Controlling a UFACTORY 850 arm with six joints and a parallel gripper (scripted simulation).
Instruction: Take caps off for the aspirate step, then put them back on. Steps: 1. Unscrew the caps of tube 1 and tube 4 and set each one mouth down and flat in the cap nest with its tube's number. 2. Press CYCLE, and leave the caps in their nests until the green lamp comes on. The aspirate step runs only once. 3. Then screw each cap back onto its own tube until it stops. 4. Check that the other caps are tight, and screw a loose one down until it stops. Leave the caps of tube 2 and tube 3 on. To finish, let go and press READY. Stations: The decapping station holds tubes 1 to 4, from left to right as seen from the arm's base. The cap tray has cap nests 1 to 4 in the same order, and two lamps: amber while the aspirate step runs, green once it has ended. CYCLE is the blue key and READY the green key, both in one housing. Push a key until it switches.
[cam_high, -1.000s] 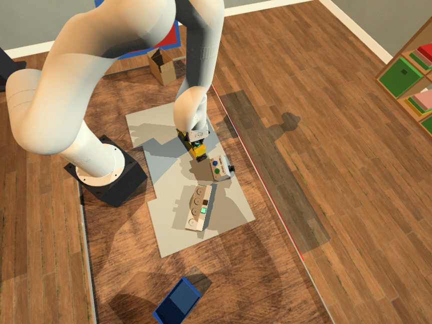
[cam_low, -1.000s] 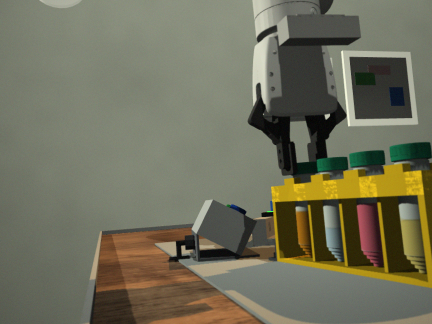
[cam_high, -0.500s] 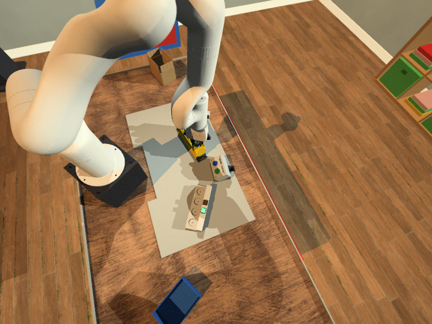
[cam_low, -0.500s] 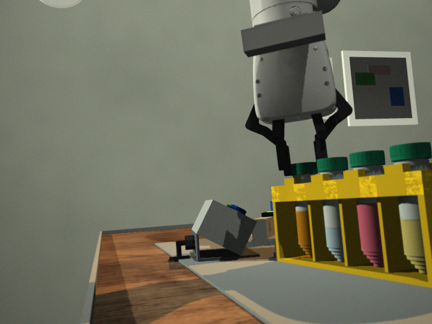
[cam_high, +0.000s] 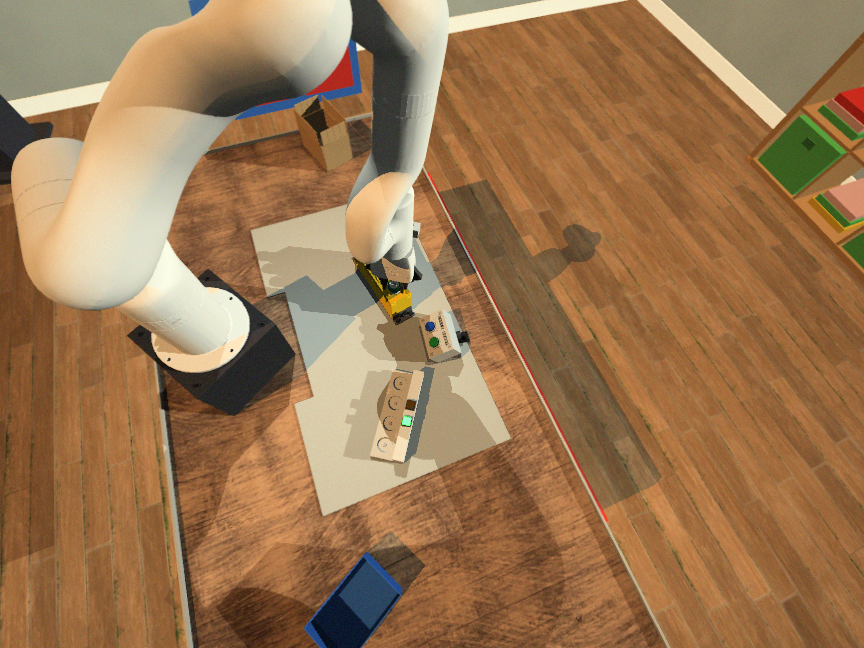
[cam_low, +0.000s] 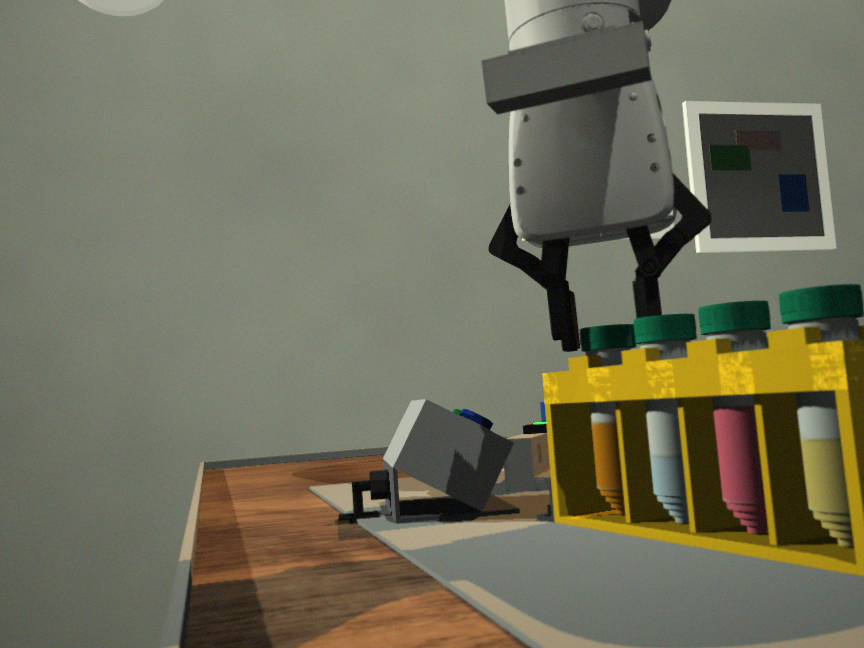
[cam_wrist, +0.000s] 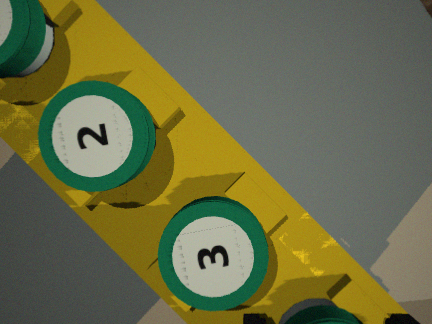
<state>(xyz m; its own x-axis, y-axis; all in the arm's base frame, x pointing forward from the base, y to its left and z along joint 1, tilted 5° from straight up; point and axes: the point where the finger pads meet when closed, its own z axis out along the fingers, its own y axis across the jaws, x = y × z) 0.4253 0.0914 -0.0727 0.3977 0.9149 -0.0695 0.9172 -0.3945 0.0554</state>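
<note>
My hand is 10 mm above the green cap. Round my hand: blue cycle key (110 mm to the right, 70 mm ahead, 60 mm below); then grey key housing (130 mm to the right, 90 mm ahead, 70 mm below); then green key (150 mm to the right, 70 mm ahead, 60 mm below).
</note>
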